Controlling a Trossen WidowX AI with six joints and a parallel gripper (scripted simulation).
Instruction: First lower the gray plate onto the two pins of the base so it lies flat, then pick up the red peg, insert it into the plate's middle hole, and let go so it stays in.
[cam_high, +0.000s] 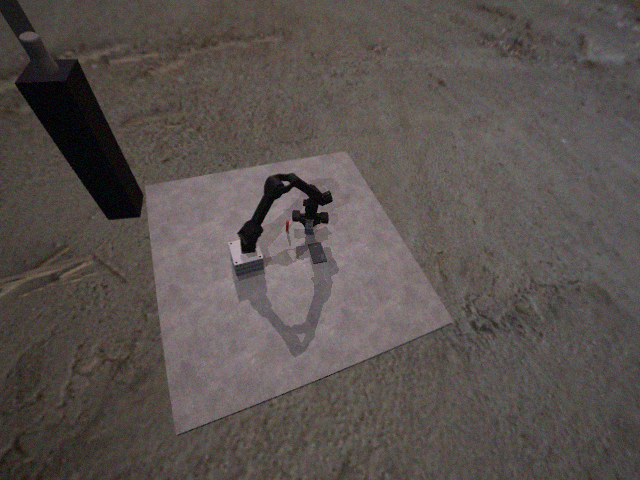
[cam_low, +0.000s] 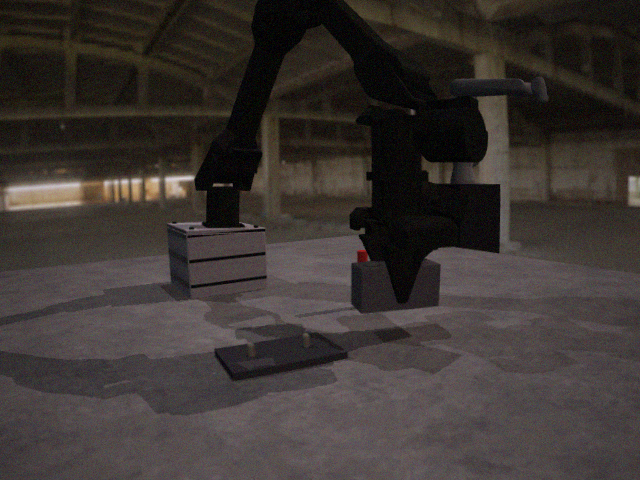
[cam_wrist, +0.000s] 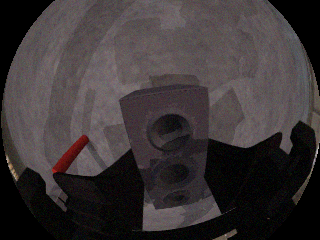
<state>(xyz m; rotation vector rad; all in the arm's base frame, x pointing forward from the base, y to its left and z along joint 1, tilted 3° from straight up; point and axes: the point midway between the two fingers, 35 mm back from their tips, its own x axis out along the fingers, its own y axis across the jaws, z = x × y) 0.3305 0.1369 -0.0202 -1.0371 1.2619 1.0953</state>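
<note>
The dark base is 150 mm to the right of my gripper tip, 30 mm below it and 20 mm ahead of it. The rest, counted from my gripper tip: gray plate: 30 mm above; then red peg: 110 mm behind, 20 mm to the left.
</note>
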